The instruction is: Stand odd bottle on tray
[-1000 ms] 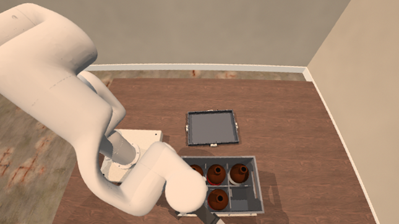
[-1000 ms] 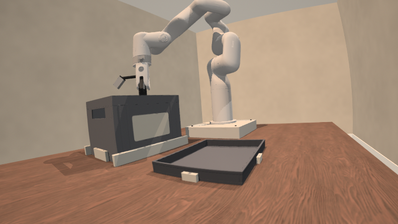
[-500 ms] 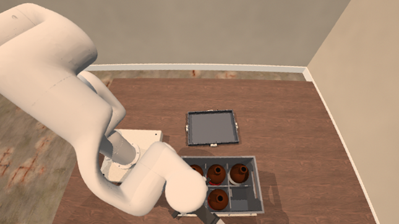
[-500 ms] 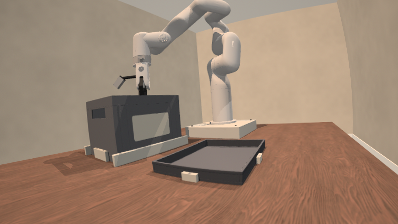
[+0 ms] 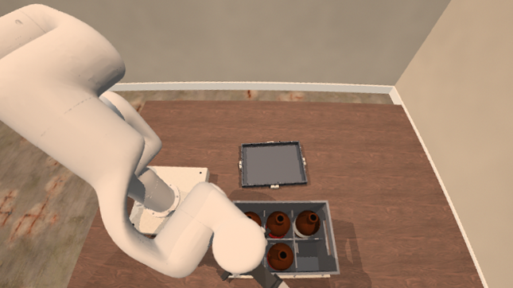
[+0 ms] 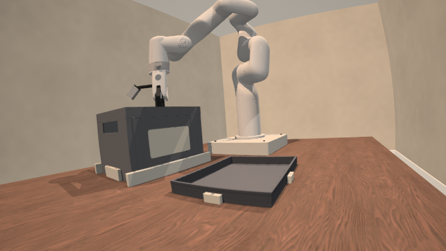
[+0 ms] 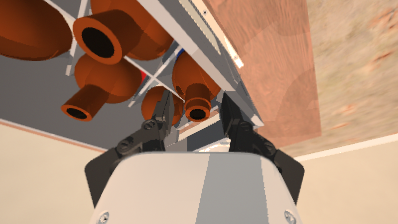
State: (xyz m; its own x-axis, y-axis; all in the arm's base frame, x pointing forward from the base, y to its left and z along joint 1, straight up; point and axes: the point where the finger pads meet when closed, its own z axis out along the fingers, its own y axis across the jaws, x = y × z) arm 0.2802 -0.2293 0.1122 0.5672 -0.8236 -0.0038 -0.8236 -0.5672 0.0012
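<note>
Now: hand 10 cm short of the brown bottle, 7 cm to the right of it and 7 cm above it. Also, from my hand: dark tray 14 cm ahead, 32 cm to the left, 15 cm below; dark grey crate 10 cm ahead, 3 cm to the left, 7 cm below.
</note>
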